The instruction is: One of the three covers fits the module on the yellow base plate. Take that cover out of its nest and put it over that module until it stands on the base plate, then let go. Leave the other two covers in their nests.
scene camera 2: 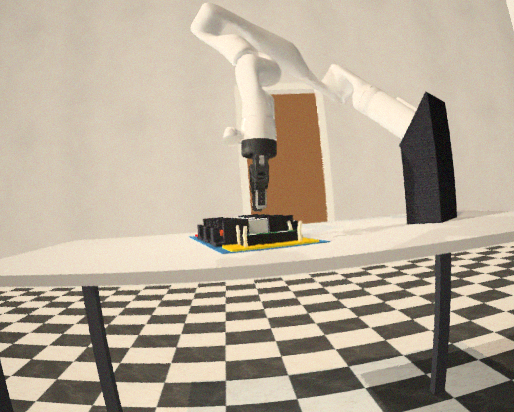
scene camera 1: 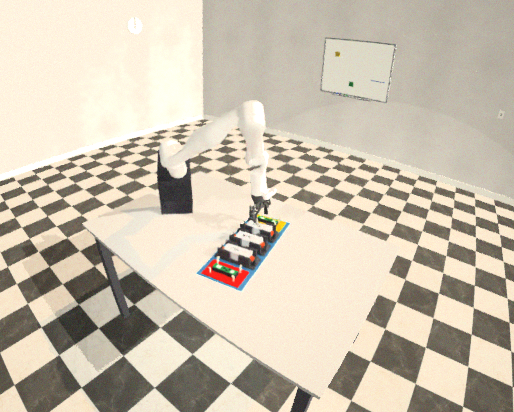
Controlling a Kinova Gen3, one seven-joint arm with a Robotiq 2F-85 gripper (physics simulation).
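Where they show: gripper, fingertip midpoint: (scene camera 2: pixel 259 210) (scene camera 1: pixel 261 218); arm's base, origin of the base link: (scene camera 2: pixel 415 129) (scene camera 1: pixel 177 169).
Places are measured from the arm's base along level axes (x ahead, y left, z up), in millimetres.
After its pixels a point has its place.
Three white-topped covers (scene camera 1: pixel 261 228) @(y 23, x 488, z -197 mm) (scene camera 1: pixel 250 241) @(y -103, x 501, z -190 mm) (scene camera 1: pixel 237 254) @(y -199, x 493, z -202 mm) sit in a row in black nests. The cover nearest the yellow plate also shows in the scene camera 2 view (scene camera 2: pixel 259 226) @(y 63, x 460, z -212 mm). The yellow base plate (scene camera 1: pixel 283 226) (scene camera 2: pixel 270 247) @(y 195, x 468, z -245 mm) bears a green-topped module (scene camera 1: pixel 269 219) @(y 144, x 471, z -218 mm) (scene camera 2: pixel 272 235) @(y 159, x 455, z -226 mm) among pale upright posts, uncovered. My gripper (scene camera 1: pixel 259 217) @(y 71, x 460, z -178 mm) (scene camera 2: pixel 259 207) @(y 71, x 460, z -178 mm) is open and empty. It points down, a little above the row's end nearest the yellow plate. Its fingers overlap in the scene camera 2 view, so their spread is hidden there.
A blue board (scene camera 1: pixel 263 256) @(y -104, x 570, z -246 mm) (scene camera 2: pixel 207 246) @(y 29, x 571, z -248 mm) carries the nests and both plates. A red base plate (scene camera 1: pixel 220 280) @(y -332, x 497, z -244 mm) with another green module (scene camera 1: pixel 225 270) @(y -292, x 495, z -221 mm) and pale posts lies at its other end. The arm's black pedestal (scene camera 1: pixel 175 192) @(y -35, x 3, z -117 mm) (scene camera 2: pixel 430 170) @(y 79, x 16, z -115 mm) stands on the table (scene camera 1: pixel 320 300) @(y -226, x 883, z -248 mm) (scene camera 2: pixel 100 250) @(y -69, x 834, z -248 mm).
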